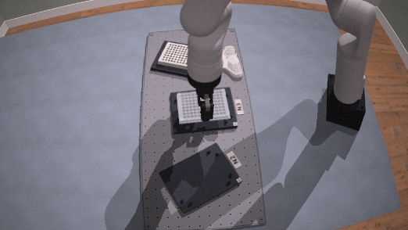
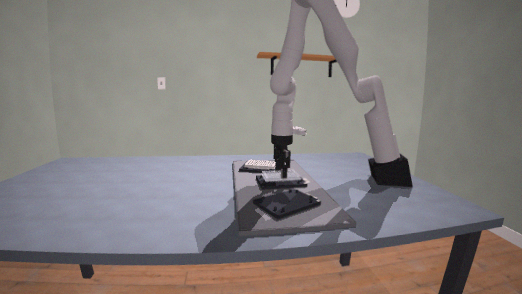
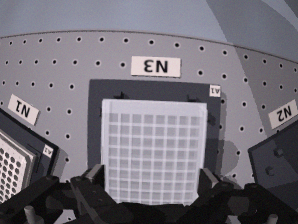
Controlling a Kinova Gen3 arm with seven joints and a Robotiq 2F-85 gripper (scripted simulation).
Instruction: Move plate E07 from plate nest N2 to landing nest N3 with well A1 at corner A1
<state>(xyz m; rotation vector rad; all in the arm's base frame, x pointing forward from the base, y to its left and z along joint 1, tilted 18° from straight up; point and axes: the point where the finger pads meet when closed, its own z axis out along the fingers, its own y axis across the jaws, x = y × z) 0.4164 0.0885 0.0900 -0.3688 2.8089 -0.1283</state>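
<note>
The landing nest N3 is 3 cm below my hand. Also, from my hand: A1 corner tag (9 cm behind, 3 cm to the left, 3 cm below); then plate (1 cm below); then N3 label (9 cm behind, 2 cm to the right, 4 cm below).
</note>
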